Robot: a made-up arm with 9 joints. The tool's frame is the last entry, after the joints.
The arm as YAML. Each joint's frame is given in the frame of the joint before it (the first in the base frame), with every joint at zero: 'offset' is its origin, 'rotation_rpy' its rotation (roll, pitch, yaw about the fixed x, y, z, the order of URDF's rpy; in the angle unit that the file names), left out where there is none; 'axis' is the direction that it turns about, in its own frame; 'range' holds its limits. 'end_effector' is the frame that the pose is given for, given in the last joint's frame.
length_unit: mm
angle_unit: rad
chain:
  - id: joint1
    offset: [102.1, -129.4, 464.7]
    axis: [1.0, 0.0, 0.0]
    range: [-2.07, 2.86]
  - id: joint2
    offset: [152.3, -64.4, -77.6]
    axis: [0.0, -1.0, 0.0]
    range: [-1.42, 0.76]
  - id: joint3
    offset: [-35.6, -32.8, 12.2]
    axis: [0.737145, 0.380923, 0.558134]
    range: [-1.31, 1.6]
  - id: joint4
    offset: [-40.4, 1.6, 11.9]
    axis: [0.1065, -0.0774, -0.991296]
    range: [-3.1, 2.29]
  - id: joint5
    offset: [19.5, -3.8, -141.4]
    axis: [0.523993, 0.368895, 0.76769]
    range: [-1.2, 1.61]
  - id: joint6
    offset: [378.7, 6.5, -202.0]
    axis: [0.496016, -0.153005, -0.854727]
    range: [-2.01, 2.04]
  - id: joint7
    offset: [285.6, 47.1, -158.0]
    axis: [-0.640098, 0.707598, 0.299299]
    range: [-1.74, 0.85]
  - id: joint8
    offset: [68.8, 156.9, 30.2]
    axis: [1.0, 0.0, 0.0]
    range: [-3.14, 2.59]
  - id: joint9
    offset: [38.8, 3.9, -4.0]
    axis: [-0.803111, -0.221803, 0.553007]
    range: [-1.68, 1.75]
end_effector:
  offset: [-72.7, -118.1, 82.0]
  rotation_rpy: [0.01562, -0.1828, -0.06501]
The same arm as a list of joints. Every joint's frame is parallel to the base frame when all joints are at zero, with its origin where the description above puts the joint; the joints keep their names.
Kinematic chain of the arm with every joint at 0, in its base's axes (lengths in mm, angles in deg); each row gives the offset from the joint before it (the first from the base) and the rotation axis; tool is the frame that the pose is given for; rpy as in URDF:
joint1: xyz 102.1 -129.4 464.7 axis +x
joint2: xyz 152.3 -64.4 -77.6 axis -y
joint3: xyz -35.6 -32.8 12.2 axis 0.737145 0.380923 0.558134
joint4: xyz -40.4 1.6 11.9 axis 0.1065 -0.0774 -0.991296
joint5: xyz 19.5 -3.8 -141.4 axis 0.523993 0.368895 0.76769
joint6: xyz 378.7 6.5 -202 axis 0.496016 -0.153005 -0.854727
joint7: xyz 285.6 47.1 -158 axis -0.640098 0.707598 0.299299
joint8: xyz 68.8 156.9 30.2 axis +x
joint9: xyz 38.8 3.9 -4 axis -0.803111 -0.221803 0.553007
tool: xyz -72.7 -118.1 82 rpy 0.89 -10.47 -3.72
Joint limits (deg, base to tool): -118.6..163.87 -81.36..43.54 -75.06..91.67 -177.62..131.21 -68.75..92.25 -115.16..116.88 -99.69..48.7 -179.91..148.4 -96.26..100.27

